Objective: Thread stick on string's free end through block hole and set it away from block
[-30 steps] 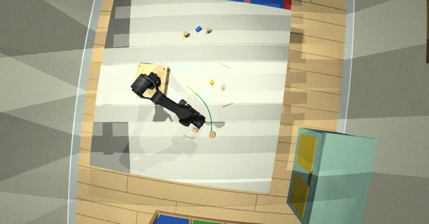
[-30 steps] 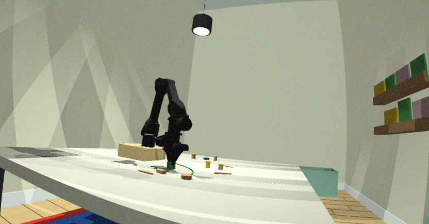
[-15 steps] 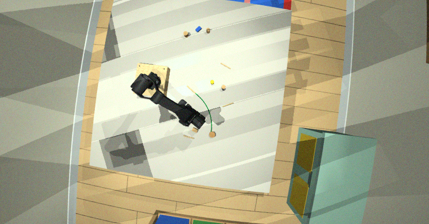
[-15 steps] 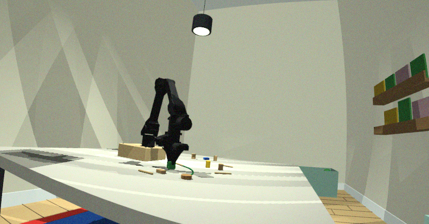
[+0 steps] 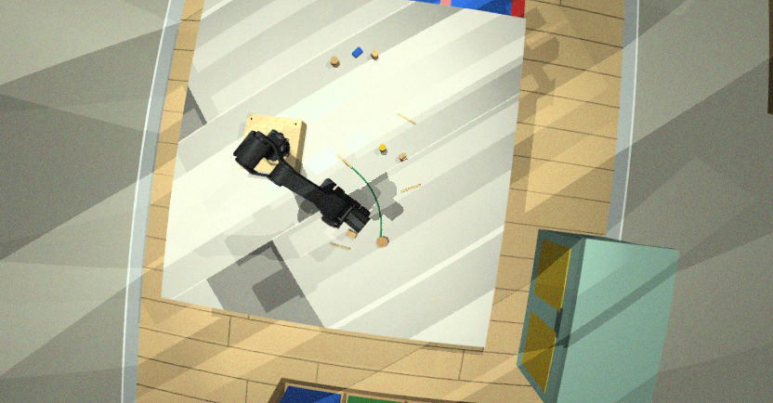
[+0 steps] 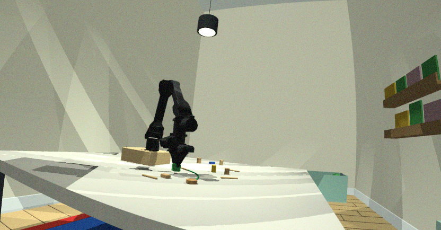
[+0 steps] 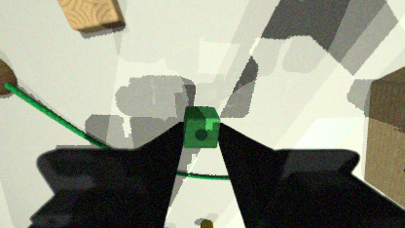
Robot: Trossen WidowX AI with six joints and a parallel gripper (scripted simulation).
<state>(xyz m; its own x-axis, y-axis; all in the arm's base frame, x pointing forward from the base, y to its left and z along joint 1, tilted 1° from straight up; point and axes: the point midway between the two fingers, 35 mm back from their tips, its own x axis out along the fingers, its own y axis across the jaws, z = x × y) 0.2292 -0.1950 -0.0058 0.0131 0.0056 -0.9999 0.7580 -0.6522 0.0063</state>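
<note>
My gripper tip is 120 mm to the left of the wooden block, 20 mm above it and 10 mm short of it. From my gripper tip the other things lie so: green block (right at my gripper tip); yellow cylinder (190 mm to the left, 130 mm ahead, 10 mm below); round wooden button (150 mm to the right, 120 mm ahead, 20 mm below).
</note>
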